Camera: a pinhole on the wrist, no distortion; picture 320 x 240 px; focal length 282.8 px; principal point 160.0 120.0 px. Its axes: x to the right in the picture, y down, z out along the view. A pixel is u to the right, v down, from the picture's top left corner.
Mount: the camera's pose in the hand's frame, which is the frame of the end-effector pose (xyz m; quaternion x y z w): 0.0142 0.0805 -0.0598 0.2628 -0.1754 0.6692 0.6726
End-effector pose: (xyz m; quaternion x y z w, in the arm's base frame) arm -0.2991 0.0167 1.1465 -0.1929 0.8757 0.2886 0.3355
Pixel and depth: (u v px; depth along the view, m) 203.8 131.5 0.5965
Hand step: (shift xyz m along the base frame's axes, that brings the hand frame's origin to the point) 0.2864 0.1432 -0.4069
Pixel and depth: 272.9 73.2 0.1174
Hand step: -0.0326 0.0686 -0.0516
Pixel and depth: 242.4 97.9 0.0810
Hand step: -0.0407 0.0466 -0.0130
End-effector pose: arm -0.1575 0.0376 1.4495 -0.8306 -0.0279 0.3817 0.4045
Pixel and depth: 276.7 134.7 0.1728
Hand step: -0.0692 0.0648 -0.0887
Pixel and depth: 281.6 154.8 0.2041
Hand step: -0.1000 0.0883 -0.0916
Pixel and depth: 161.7 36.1 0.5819
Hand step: -0.0091 0.5119 -0.1270
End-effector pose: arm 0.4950 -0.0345 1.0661 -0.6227 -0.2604 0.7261 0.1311
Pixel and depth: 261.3 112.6 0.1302
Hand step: -0.0705 -0.0321 -0.0452
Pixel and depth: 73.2 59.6 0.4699
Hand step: -0.2858 0.2927 0.0514
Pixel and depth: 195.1 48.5 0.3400
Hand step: -0.2585 0.0921 -0.0528
